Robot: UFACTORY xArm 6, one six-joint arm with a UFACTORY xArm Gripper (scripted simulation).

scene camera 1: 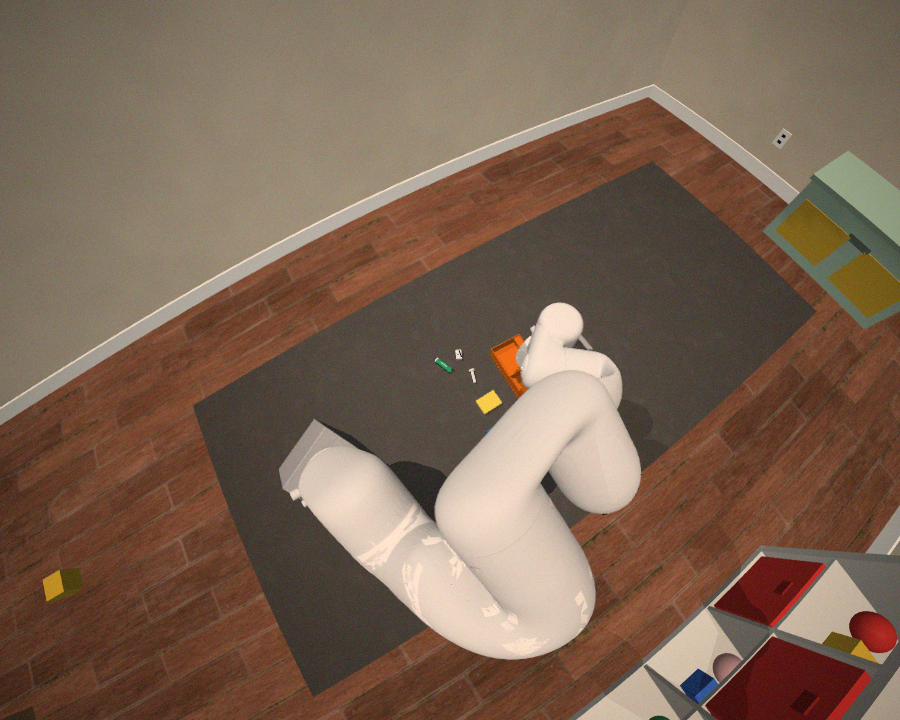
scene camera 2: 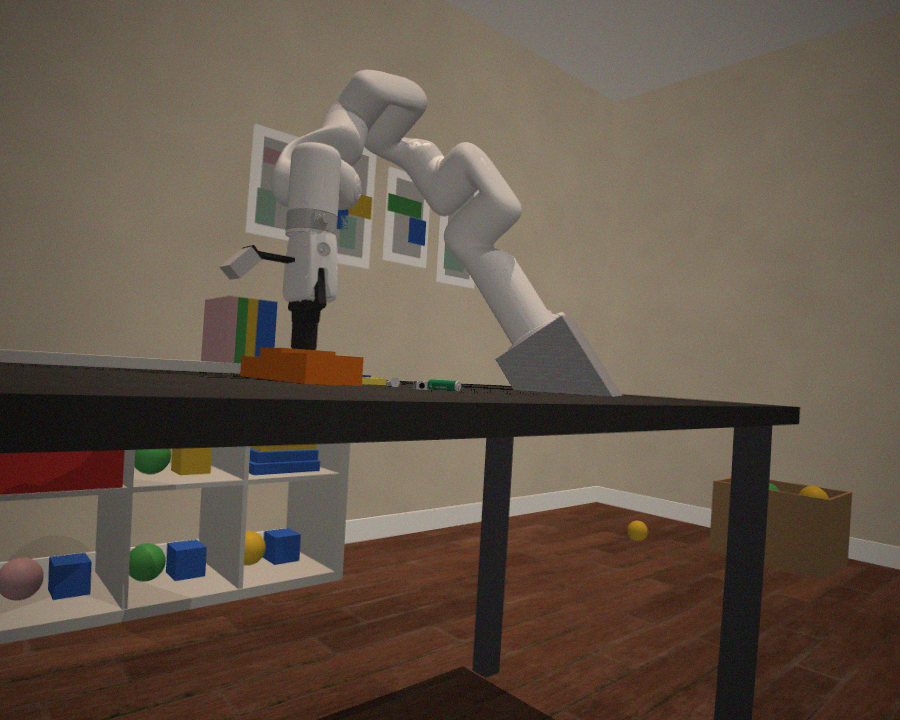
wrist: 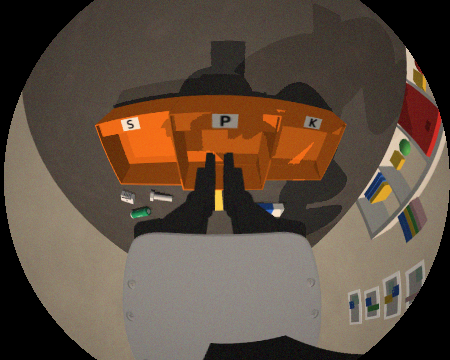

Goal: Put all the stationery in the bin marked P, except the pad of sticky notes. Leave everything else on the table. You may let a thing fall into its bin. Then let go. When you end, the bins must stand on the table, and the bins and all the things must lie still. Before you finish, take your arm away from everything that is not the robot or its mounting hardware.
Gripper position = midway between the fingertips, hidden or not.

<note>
In view: my gripper [scene camera 2: 303, 349] and an orange bin [scene camera 2: 281, 364].
The orange bin is seen too in scene camera 1 [scene camera 1: 503, 355] and in the wrist view [wrist: 248, 126]. My gripper is seen too in the wrist view [wrist: 219, 165].
</note>
